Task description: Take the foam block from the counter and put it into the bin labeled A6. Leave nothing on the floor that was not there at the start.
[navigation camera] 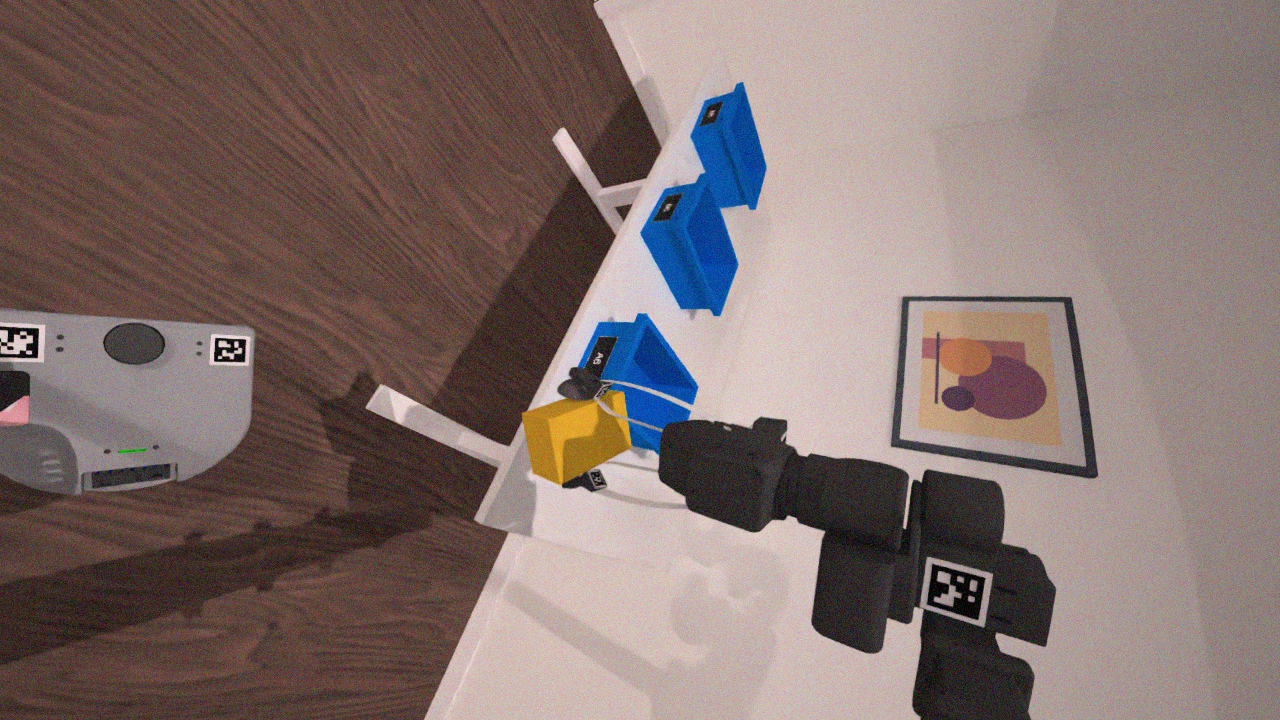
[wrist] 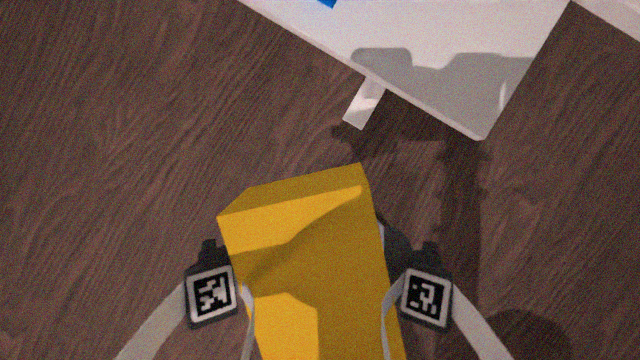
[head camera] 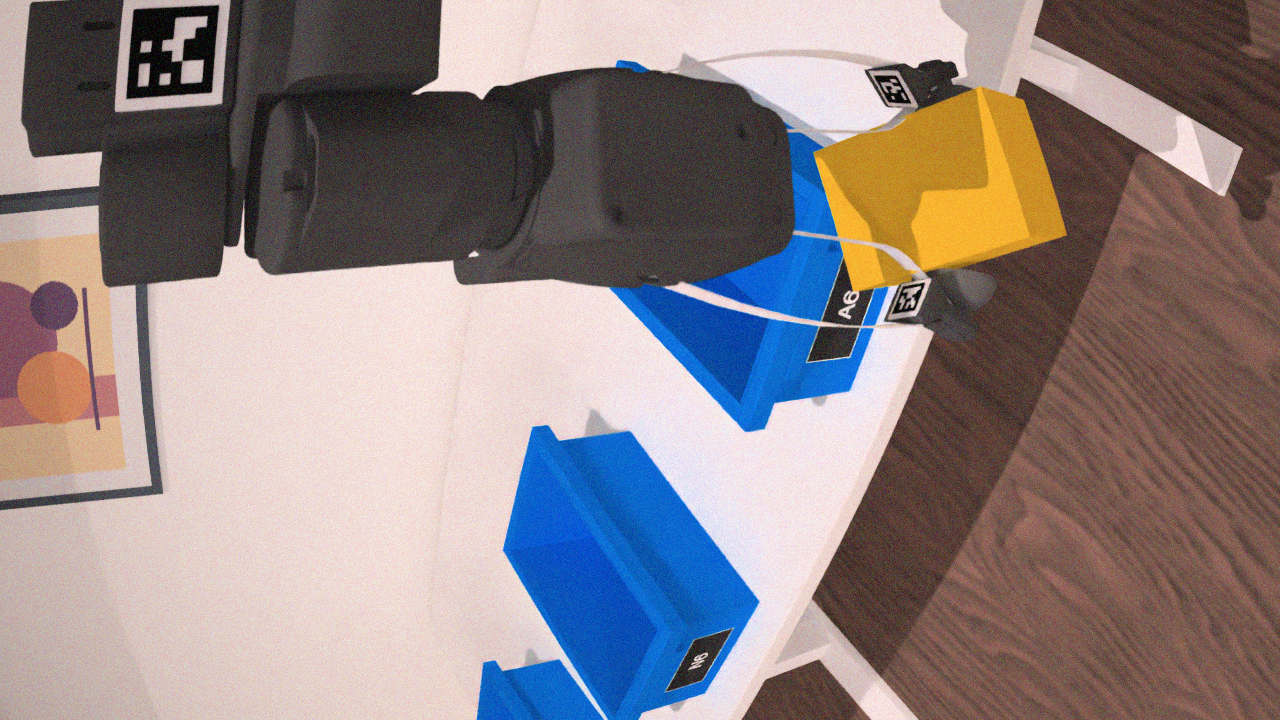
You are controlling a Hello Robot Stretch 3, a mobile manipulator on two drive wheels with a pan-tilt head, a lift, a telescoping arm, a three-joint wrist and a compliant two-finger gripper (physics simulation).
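Frame: origin at the robot's base, x ahead, y left, z up, level; metres.
Seen in the pictures: gripper, fingertip midpoint: (head camera: 975,198); robot's base at its link origin: (navigation camera: 136,341).
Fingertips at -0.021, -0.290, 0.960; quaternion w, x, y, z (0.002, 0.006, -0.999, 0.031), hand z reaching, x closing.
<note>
Offsets run from my fingertips to a thing's top centre, as dx, dy, dz. Level surfaces: height alone.
My gripper (head camera: 944,189) (navigation camera: 583,432) (wrist: 320,247) is shut on the yellow foam block {-0.001, +0.005, +0.062} (head camera: 930,161) (navigation camera: 577,438) (wrist: 320,250), with one fingertip on each side. The block is tilted and held above the level of the counter {dz -0.240} (head camera: 787,501) (navigation camera: 608,286) (wrist: 425,30). In the head view it overlaps the label end of the blue A6 bin {-0.004, -0.404, -0.120} (head camera: 760,394) (navigation camera: 631,349). In the wrist view, floor shows beyond the block and the counter's edge lies ahead of it. The gripper body hides part of the bin in the head view; the bin's inside is partly visible.
A blue bin labeled N6 {+0.360, -0.609, -0.120} (head camera: 626,501) and another blue bin {+0.725, -0.814, -0.120} (head camera: 537,694) (navigation camera: 729,152) stand farther along the counter. A white leg (head camera: 1145,125) (navigation camera: 438,425) (wrist: 365,105) sticks out below the counter. A framed picture (navigation camera: 984,385) hangs on the wall. My base (navigation camera: 187,402) is on the floor.
</note>
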